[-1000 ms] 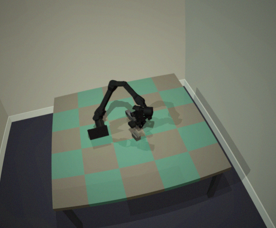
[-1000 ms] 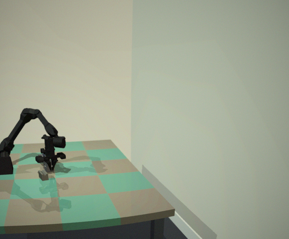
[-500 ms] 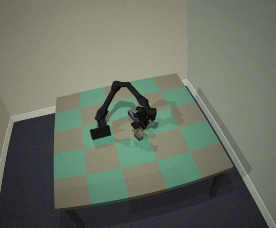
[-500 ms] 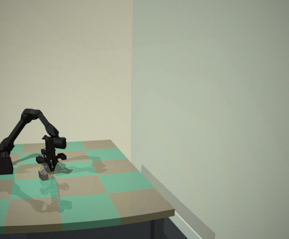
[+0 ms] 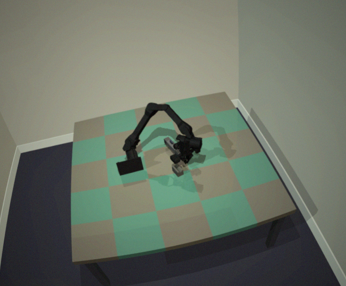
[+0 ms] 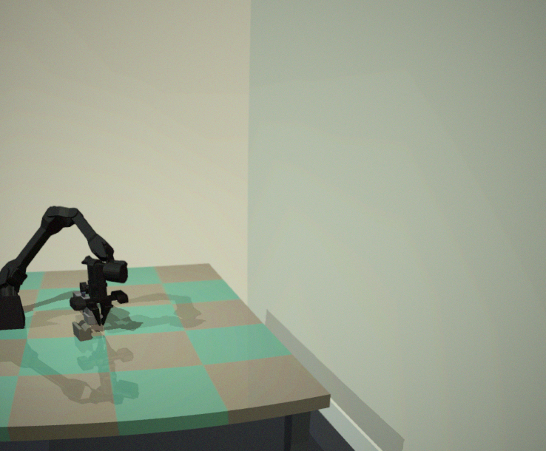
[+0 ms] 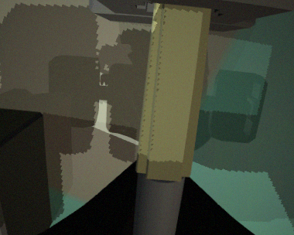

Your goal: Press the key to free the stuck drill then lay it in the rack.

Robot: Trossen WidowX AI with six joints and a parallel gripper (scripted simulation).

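Now: the drill 20 mm behind my gripper tip, 50 mm to the left of it and 30 mm above it. Round my gripper tip: rack 60 mm behind, 40 mm to the right.
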